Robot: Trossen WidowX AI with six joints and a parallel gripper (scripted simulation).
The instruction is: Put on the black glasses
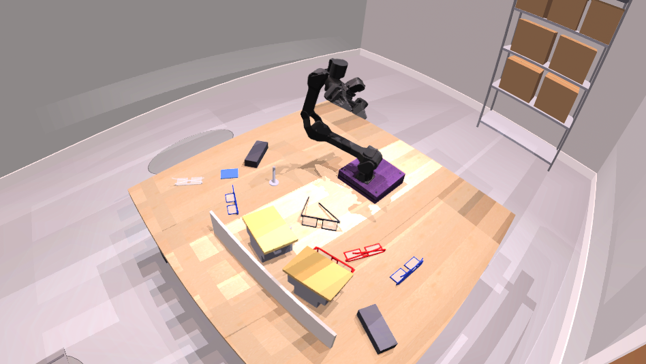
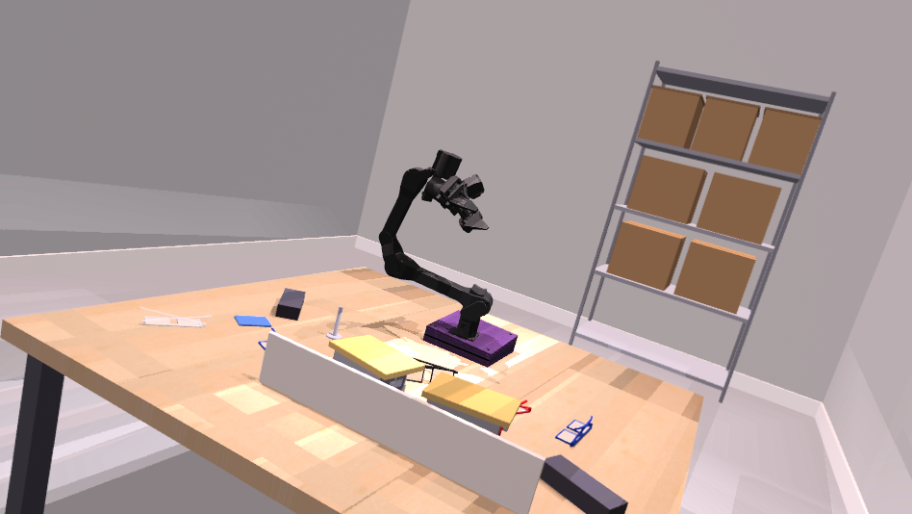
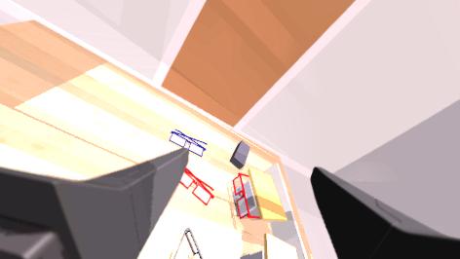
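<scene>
Now: gripper tip 37 cm above the post, 28 cm to the left of it and 11 cm short of it. The rest, counted from my gripper tip: blue card: 46 cm to the right, 39 cm below, 20 cm ahead; then wall panel: 50 cm ahead, 34 cm below, 4 cm to the left.
</scene>
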